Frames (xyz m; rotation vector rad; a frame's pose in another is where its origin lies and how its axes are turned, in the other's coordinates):
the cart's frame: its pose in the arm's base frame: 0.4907 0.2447 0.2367 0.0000 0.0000 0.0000
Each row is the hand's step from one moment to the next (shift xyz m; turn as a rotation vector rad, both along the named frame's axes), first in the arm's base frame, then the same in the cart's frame.
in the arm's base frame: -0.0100 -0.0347 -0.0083 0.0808 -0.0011 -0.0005
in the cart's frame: -0.0100 -0.0347 -0.0083 0.0808 -0.0011 -0.0005
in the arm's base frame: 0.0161 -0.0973 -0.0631 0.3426 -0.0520 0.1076
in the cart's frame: 0.0161 -0.0973 -0.0631 0.3426 -0.0520 0.1076
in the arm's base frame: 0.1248 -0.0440 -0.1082 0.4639 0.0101 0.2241
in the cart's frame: 0.1248 -0.0440 -0.1082 0.4639 0.0101 0.2241
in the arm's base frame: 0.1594 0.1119 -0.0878 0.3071 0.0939 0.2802
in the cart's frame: 0.1594 0.1119 -0.0878 0.3071 0.0939 0.2802
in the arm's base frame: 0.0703 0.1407 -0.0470 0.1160 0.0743 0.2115
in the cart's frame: 0.0703 0.1407 -0.0470 0.1160 0.0743 0.2115
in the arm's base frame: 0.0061 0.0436 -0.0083 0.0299 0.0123 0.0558
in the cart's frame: 0.0061 0.0436 -0.0083 0.0299 0.0123 0.0558
